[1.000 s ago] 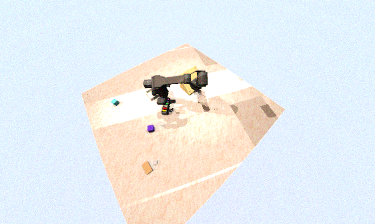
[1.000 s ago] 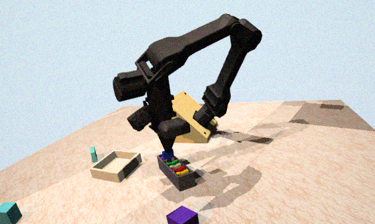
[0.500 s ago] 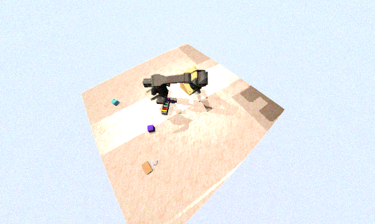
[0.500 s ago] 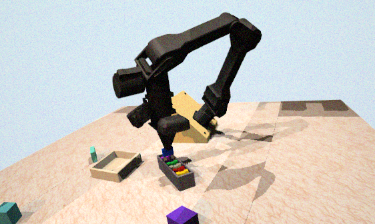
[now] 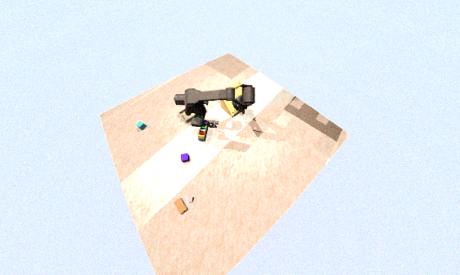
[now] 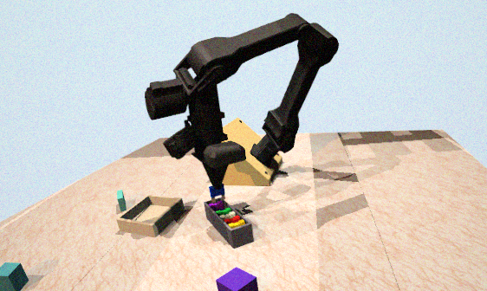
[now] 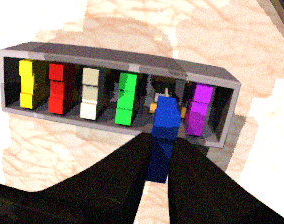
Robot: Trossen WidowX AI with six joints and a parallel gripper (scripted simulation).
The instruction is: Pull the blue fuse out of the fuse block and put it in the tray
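The tan tray lies 170 mm to the right of my gripper tip and 80 mm below it. Also, from my gripper tip: teal cube 330 mm to the right, 300 mm ahead, 60 mm below; then purple cube 220 mm ahead, 80 mm to the left, 60 mm below; then blue fuse 10 mm below.
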